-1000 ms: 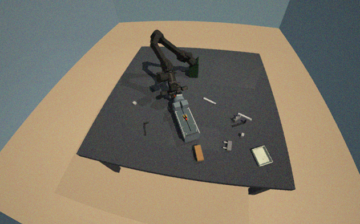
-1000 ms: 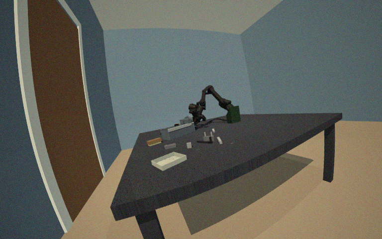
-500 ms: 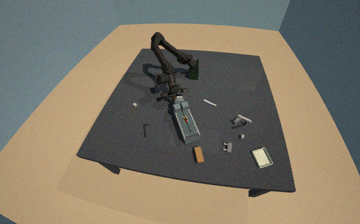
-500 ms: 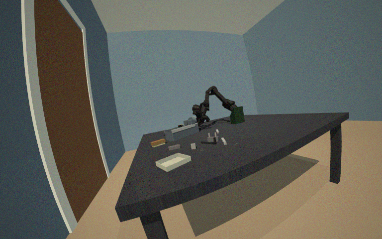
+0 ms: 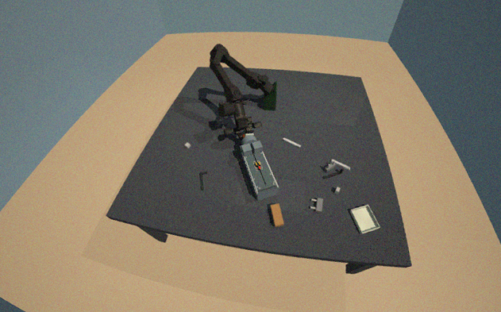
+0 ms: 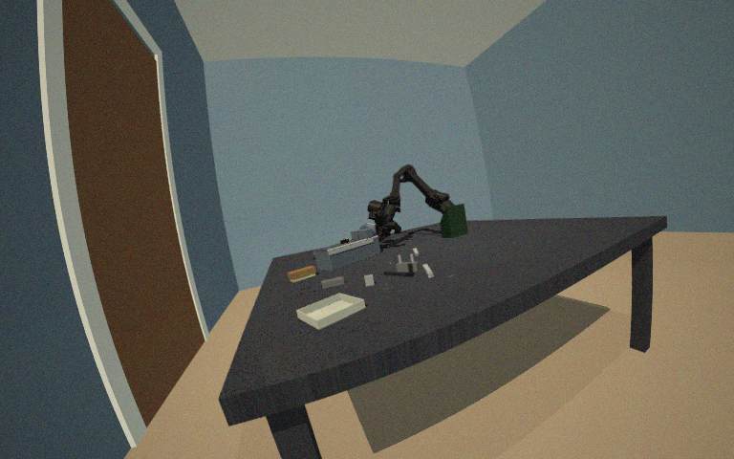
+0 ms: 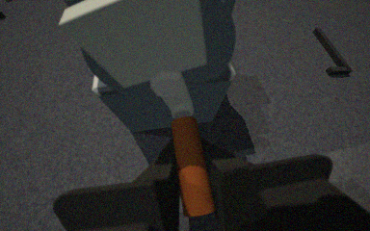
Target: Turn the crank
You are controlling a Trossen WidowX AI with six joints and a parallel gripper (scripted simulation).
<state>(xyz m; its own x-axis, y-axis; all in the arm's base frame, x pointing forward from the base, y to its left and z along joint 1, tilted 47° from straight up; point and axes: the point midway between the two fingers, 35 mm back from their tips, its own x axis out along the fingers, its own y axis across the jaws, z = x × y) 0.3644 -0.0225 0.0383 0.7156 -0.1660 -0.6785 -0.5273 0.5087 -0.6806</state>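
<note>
The orange crank handle lies 30 mm above my gripper tip, 20 mm behind it and 10 mm to the right of it. Also, from my gripper tip: crank (40 mm above); red pointer (150 mm ahead, 110 mm to the left, 50 mm above); orange block (310 mm ahead, 230 mm to the left, 20 mm below).
</note>
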